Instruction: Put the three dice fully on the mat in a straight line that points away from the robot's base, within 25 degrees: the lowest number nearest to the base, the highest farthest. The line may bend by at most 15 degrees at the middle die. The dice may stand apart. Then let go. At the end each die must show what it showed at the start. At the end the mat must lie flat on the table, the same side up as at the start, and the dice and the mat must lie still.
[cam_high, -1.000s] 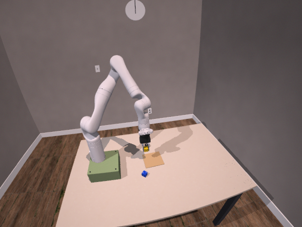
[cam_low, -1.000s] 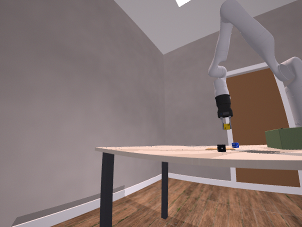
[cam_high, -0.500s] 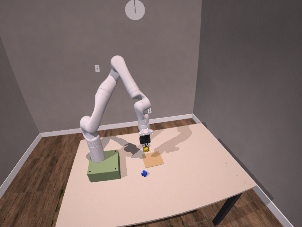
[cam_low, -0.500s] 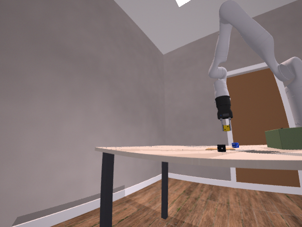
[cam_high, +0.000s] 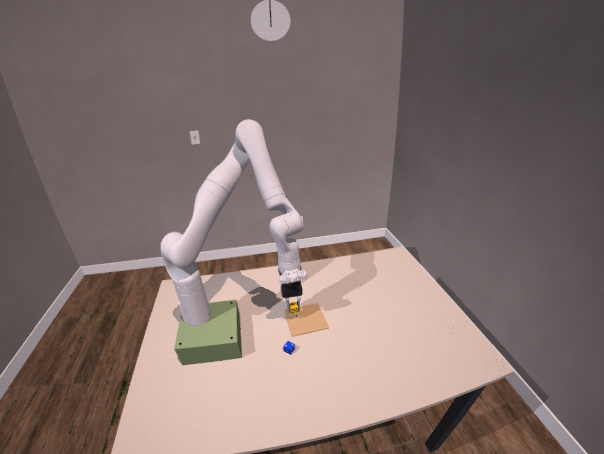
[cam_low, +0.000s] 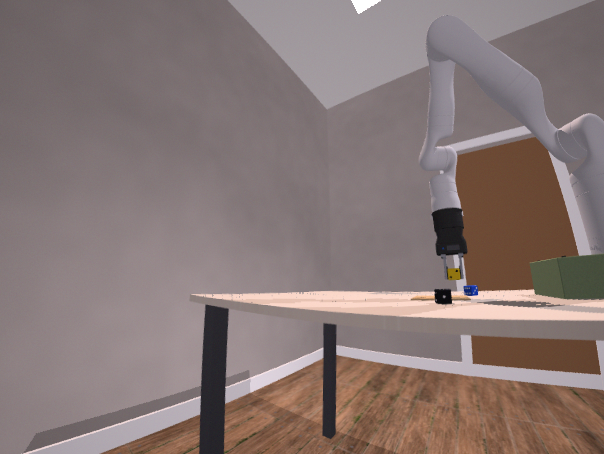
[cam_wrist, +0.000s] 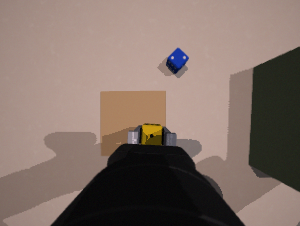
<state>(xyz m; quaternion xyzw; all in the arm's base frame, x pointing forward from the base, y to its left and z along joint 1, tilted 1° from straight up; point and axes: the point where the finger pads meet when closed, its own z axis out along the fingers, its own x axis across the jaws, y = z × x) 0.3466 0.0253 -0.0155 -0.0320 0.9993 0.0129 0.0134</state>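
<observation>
Now: the tan mat 40 mm ahead of my hand and 70 mm below it. Round my hand: yellow die (right at my hand); black die (20 mm ahead, 150 mm to the left, 50 mm below); blue die (30 mm behind, 140 mm to the right, 50 mm below).
</observation>
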